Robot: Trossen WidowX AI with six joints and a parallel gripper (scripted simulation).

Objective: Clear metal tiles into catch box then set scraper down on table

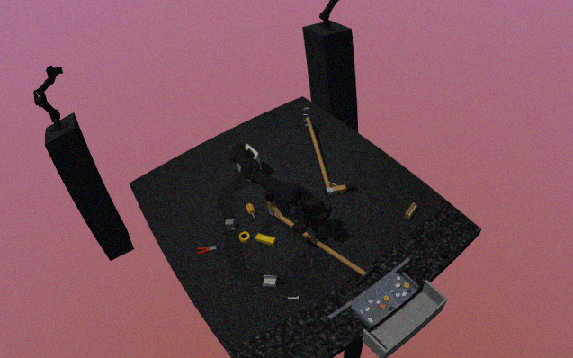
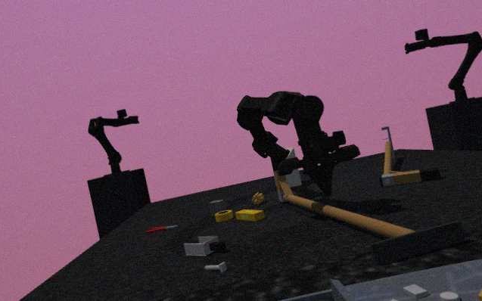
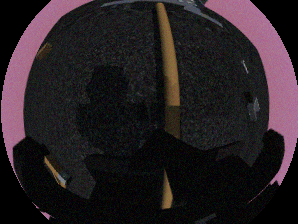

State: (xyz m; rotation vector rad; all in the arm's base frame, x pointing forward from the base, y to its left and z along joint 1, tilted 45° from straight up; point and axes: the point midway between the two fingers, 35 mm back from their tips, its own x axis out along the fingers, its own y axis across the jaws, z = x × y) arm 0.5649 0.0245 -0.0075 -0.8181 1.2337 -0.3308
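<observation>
My gripper tip is now 3 cm short of the long scraper, 2 cm to the left of it and 2 cm below it. The rest, counted from my gripper tip: yellow tape ring: 26 cm to the right, 19 cm behind, 3 cm below; then yellow block: 20 cm to the right, 12 cm behind, 3 cm below; then yellow-handled screwdriver: 32 cm behind, 16 cm to the right, 3 cm below.
</observation>
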